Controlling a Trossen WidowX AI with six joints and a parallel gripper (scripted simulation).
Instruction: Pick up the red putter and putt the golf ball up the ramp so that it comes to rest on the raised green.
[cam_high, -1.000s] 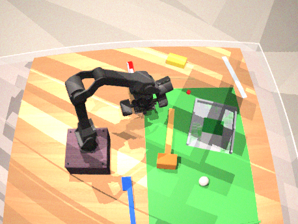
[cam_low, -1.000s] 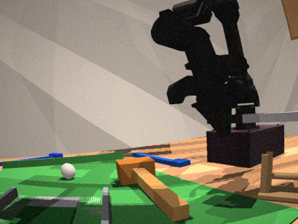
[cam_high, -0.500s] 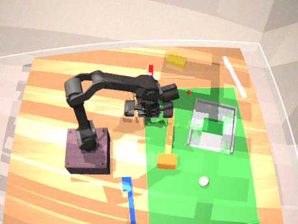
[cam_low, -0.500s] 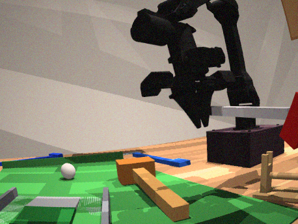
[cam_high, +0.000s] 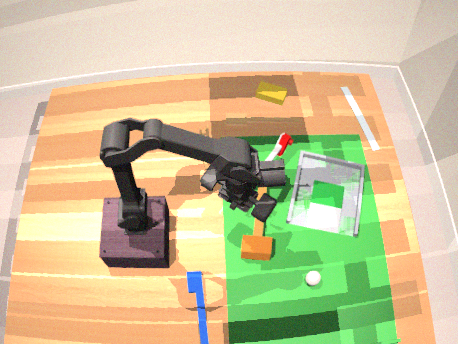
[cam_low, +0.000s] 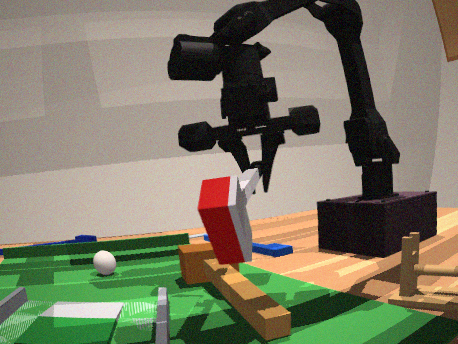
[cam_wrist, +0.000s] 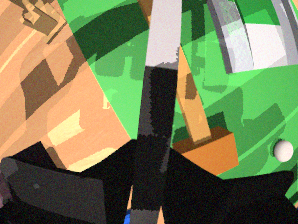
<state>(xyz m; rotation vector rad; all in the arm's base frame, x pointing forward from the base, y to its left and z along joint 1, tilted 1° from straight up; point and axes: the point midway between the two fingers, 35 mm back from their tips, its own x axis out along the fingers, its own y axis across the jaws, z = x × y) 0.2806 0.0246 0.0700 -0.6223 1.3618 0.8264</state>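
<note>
Right now the red putter is 7 cm ahead of my gripper tip, 10 cm to the left of it and 1 cm above it. The rest, counted from my gripper tip: small red cube 18 cm ahead, 28 cm to the left, 12 cm below; then wooden rack 8 cm behind, 25 cm to the left, 9 cm below; then white golf ball 20 cm ahead, 19 cm to the right, 11 cm below.
</note>
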